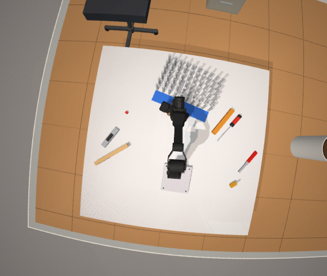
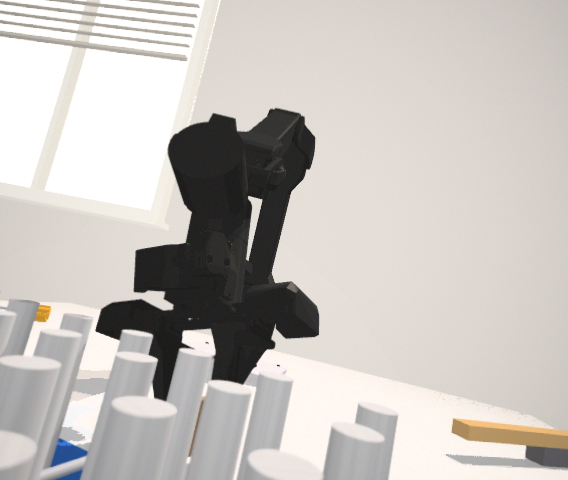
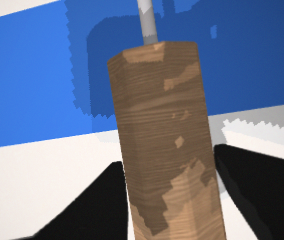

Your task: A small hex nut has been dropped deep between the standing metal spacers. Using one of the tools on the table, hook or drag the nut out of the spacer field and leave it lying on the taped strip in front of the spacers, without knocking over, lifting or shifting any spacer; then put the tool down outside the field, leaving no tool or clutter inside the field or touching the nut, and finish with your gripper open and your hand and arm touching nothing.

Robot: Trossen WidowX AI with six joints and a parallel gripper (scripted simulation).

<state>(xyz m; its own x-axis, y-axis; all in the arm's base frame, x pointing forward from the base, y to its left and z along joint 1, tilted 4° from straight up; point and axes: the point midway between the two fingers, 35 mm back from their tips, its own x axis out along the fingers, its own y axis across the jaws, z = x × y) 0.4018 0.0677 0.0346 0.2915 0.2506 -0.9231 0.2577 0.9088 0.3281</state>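
Right now my gripper tip is 60 mm to the left of the blue taped strip, 40 mm short of it and 30 mm above it. Round my gripper tip: orange bar (370 mm to the right, 20 mm below, 20 mm behind); red cube (310 mm to the left, 60 mm behind, 30 mm below); hex nut (220 mm ahead, 60 mm to the right, 30 mm below).
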